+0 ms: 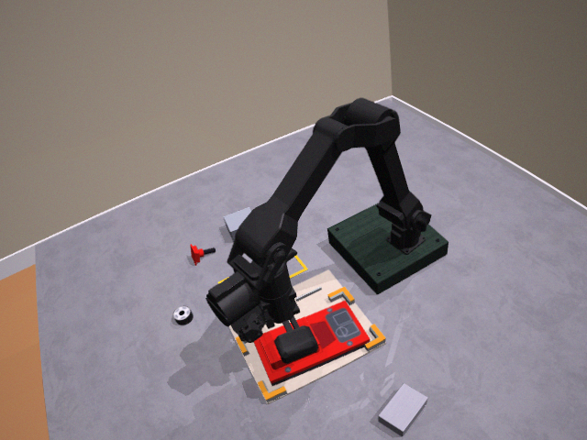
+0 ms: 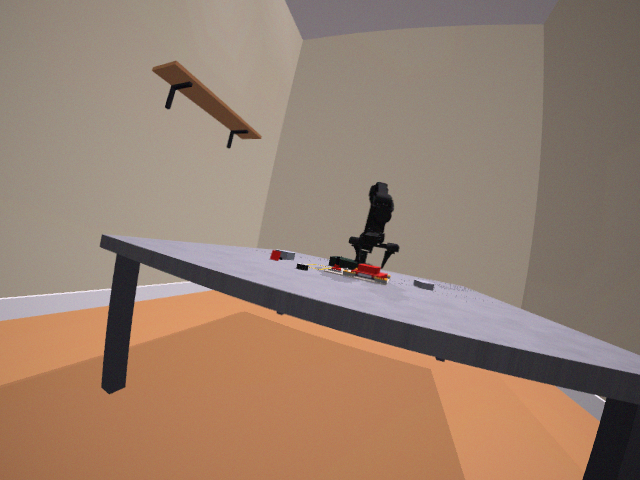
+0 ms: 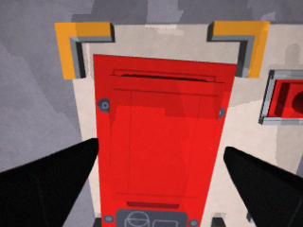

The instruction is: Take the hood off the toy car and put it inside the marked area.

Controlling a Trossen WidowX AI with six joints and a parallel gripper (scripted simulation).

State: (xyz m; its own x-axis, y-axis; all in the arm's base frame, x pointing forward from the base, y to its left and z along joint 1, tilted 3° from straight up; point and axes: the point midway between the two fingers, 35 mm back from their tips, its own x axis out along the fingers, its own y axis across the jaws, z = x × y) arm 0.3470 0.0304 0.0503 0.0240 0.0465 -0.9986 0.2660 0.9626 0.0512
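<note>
The hood lies 10 mm below my gripper tip. From my gripper tip the other things lie so: white wheel 230 mm to the right, 130 mm ahead, 40 mm below.
</note>
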